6 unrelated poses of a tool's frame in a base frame.
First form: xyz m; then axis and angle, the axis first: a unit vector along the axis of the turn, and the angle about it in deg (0 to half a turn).
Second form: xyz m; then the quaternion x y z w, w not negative. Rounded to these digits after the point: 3 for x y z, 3 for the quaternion.
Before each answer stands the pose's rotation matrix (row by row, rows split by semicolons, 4 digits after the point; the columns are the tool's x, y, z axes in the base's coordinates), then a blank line. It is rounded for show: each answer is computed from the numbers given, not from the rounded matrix.
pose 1, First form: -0.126 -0.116 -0.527 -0.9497 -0.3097 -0.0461 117.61
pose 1, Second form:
0.8565 0.4713 -0.2104; 0.3896 -0.3231 0.8625; 0.3385 -0.8207 -0.4603

-0.126 -0.116 -0.527 -0.812 -0.265 -0.039 0.518
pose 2, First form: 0.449 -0.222 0.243 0.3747 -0.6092 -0.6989 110.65
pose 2, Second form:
-0.1627 0.3452 -0.9243; -0.9628 0.1494 0.2253; 0.2158 0.9266 0.3081

0.449 -0.222 0.243 0.308 -0.501 -0.575 0.569
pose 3, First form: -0.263 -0.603 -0.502 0.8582 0.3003 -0.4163 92.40
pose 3, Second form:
0.7255 0.6844 -0.0722; -0.1474 0.0521 -0.9877; -0.6723 0.7272 0.1387

-0.263 -0.603 -0.502 0.619 0.217 -0.300 0.692
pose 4, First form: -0.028 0.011 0.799 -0.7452 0.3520 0.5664 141.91
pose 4, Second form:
0.2053 -0.8181 -0.5371; -0.1193 -0.5656 0.8160; -0.9714 -0.1034 -0.2138

-0.028 0.011 0.799 -0.704 0.333 0.535 0.326
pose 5, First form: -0.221 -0.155 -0.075 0.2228 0.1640 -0.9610 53.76
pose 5, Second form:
0.6115 0.7900 0.0447; -0.7601 0.6022 -0.2441; -0.2198 0.1153 0.9687

-0.221 -0.155 -0.075 0.101 0.074 -0.434 0.892
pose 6, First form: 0.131 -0.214 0.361 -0.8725 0.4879 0.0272 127.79
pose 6, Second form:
0.6149 -0.7080 0.3473; -0.6650 -0.2289 0.7109; -0.4238 -0.6681 -0.6116

0.131 -0.214 0.361 -0.783 0.438 0.024 0.440
